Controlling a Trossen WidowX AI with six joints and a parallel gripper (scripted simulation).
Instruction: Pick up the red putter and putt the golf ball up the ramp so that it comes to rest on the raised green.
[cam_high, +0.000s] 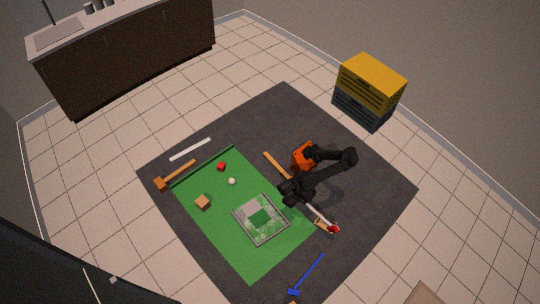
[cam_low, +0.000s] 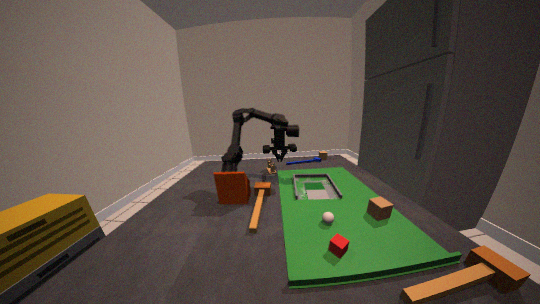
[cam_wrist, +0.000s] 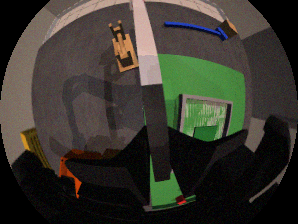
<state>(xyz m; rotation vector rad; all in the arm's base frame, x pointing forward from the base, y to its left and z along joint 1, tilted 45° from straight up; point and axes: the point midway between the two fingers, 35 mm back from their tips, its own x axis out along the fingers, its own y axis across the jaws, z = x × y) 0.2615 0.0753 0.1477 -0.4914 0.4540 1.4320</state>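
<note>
My gripper tip is now 11 cm to the right of the red putter and 2 cm below it. The rest, counted from my gripper tip: small wooden frame: 17 cm to the left, 9 cm below, 4 cm behind; blue putter: 28 cm to the left, 24 cm ahead, 11 cm below; green mat: 23 cm to the right, 21 cm ahead, 12 cm below.
</note>
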